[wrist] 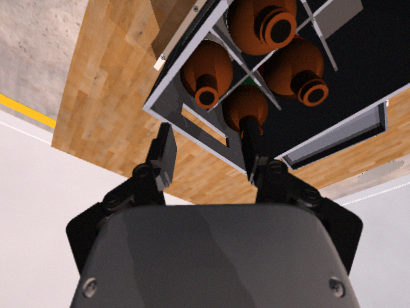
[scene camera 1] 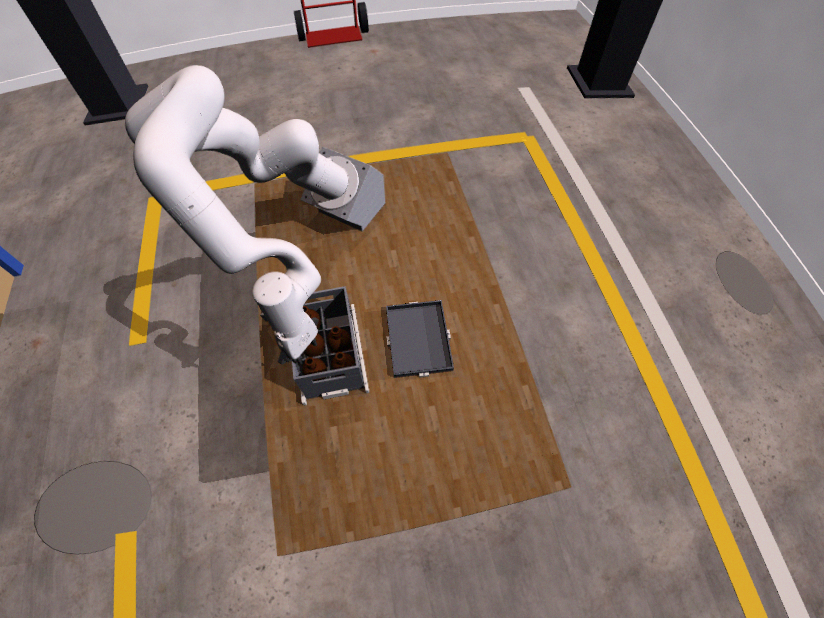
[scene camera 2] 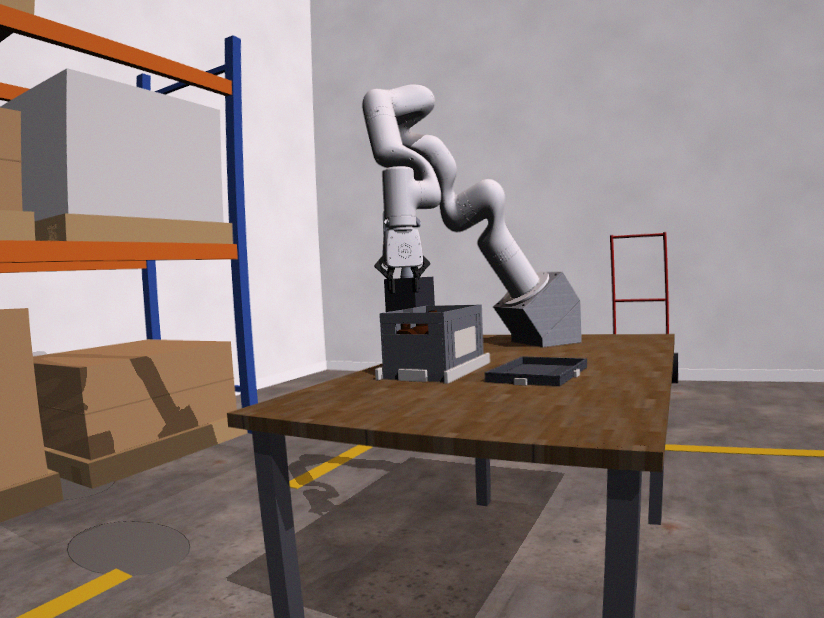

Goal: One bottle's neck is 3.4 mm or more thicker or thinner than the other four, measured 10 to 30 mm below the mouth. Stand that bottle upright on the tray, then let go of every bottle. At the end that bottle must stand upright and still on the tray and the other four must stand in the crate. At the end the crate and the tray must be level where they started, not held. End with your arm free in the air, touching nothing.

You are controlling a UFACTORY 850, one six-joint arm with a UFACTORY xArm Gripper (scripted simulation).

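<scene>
My gripper in the wrist view (208,134), in scene camera 1, in scene camera 2. Same spot on my gripper, (scene camera 2: 388,274) and (scene camera 1: 294,359). Grey tray in the wrist view, in scene camera 1 (419,341), in scene camera 2. Same spot on the tray, (scene camera 2: 548,371) and (wrist: 334,129).
</scene>
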